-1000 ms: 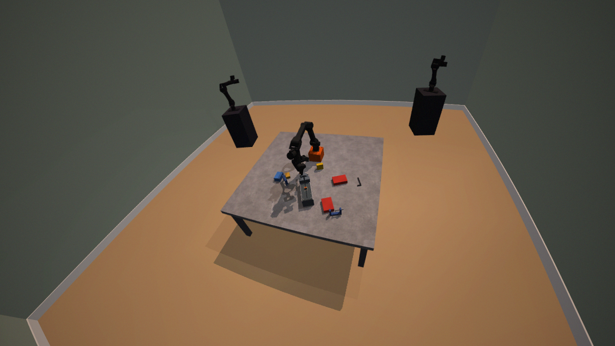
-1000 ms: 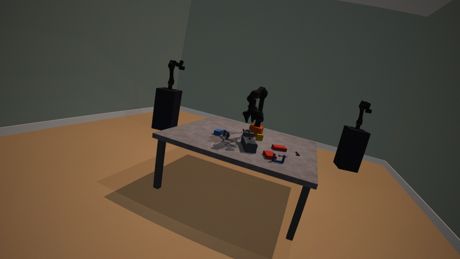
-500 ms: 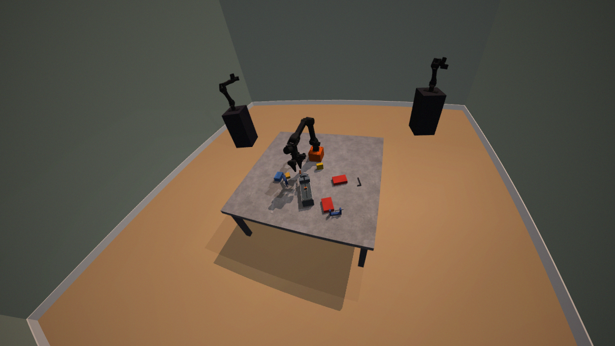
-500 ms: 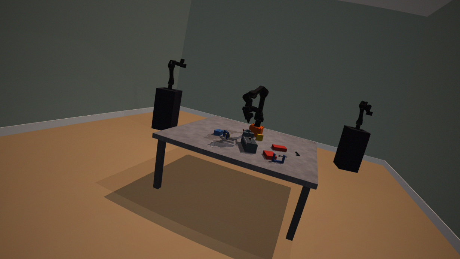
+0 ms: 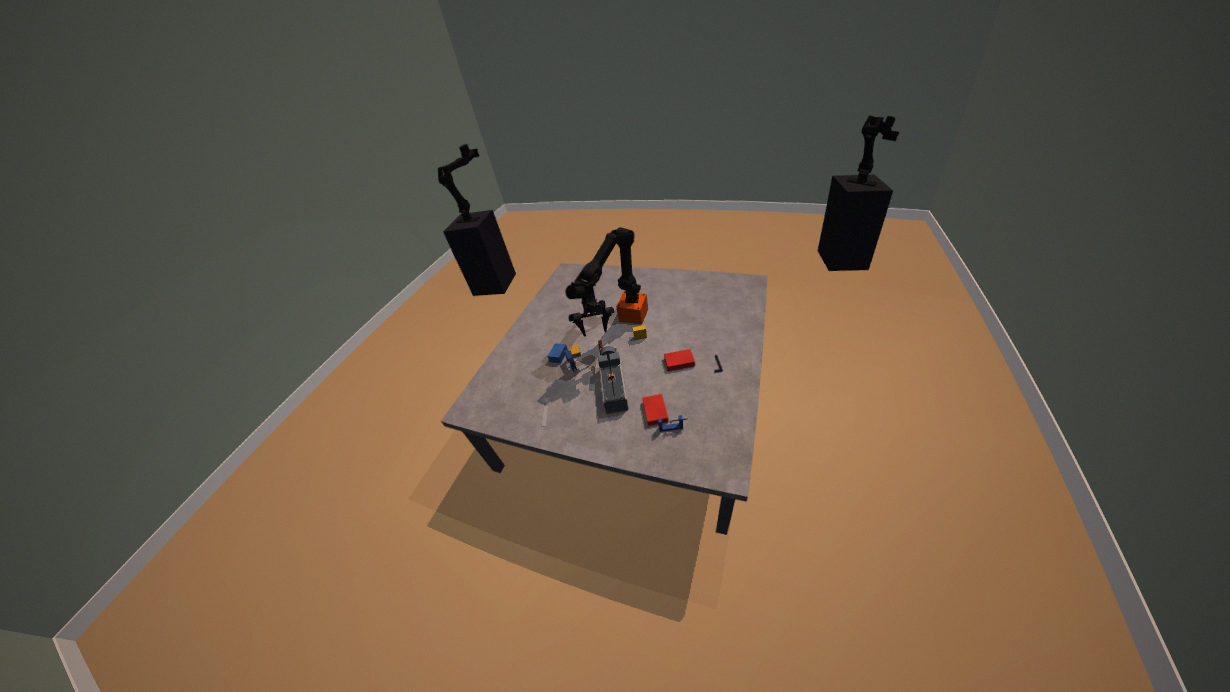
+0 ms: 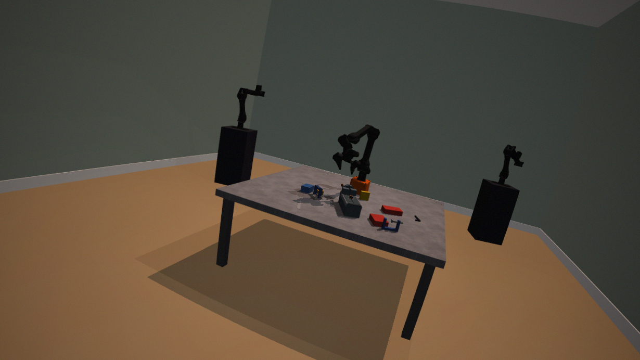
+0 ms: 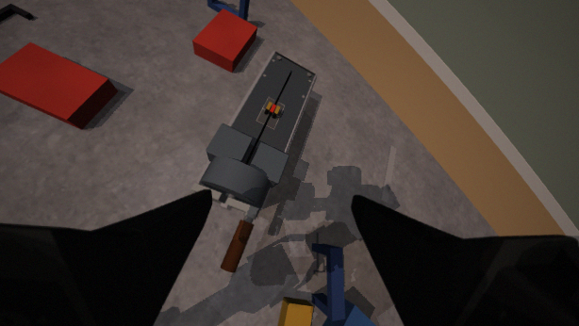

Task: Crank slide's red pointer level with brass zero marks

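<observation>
The brown crank handle is 4 cm behind my gripper tip and 10 cm below it. Round my gripper tip: yellow cube 19 cm behind, 15 cm to the left, 17 cm below; red pointer 13 cm ahead, 7 cm to the left, 12 cm below; blue block 8 cm behind, 23 cm to the right, 18 cm below.
</observation>
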